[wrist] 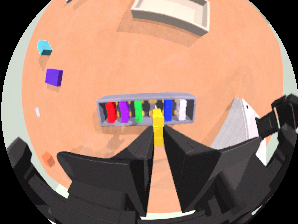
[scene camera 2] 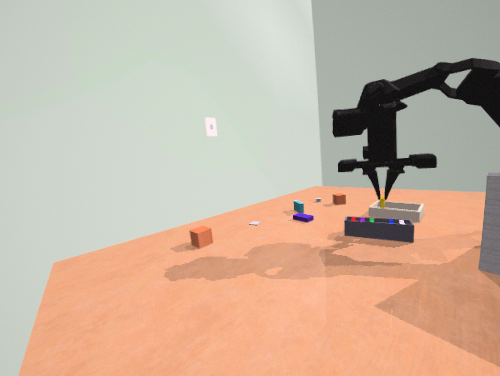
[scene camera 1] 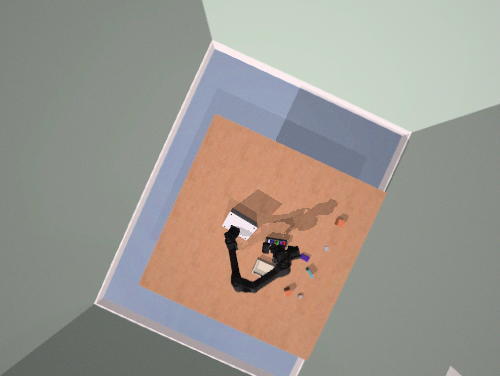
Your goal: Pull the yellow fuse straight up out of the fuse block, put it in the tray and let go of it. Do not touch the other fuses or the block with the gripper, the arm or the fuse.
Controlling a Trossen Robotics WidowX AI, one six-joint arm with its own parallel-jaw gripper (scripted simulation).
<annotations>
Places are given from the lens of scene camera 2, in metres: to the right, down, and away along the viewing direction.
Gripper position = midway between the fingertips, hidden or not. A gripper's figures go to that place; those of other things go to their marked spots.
my gripper [scene camera 2: 382,199]: 0.32, 0.03, 0.45
pale tray [scene camera 2: 395,210]: 0.43, 0.07, 0.56
</annotations>
